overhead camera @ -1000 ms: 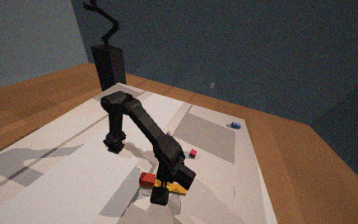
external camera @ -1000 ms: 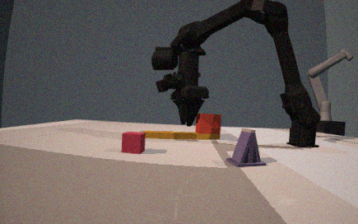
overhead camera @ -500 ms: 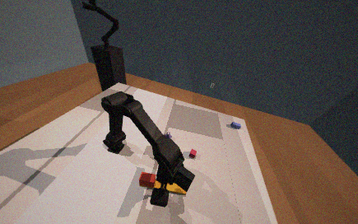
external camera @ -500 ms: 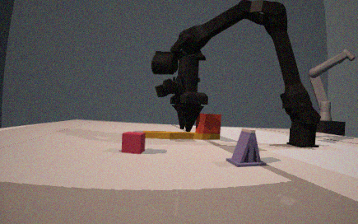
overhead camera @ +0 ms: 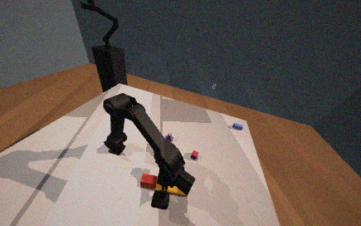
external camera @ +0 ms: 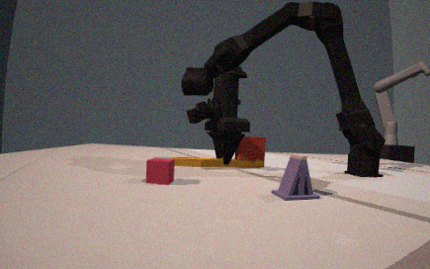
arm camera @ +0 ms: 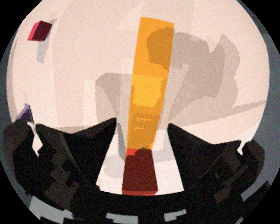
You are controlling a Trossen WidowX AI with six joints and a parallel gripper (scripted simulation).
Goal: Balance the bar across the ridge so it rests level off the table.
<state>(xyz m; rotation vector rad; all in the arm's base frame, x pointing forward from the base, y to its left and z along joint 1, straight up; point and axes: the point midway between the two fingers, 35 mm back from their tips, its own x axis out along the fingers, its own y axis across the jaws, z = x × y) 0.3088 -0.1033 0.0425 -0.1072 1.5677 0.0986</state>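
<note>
The small pink-red cube lies 21 cm to the left of my gripper tip, 12 cm ahead of it and 1 cm above it. Round my gripper tip: small blue block 60 cm to the left, 43 cm ahead, 1 cm above.
</note>
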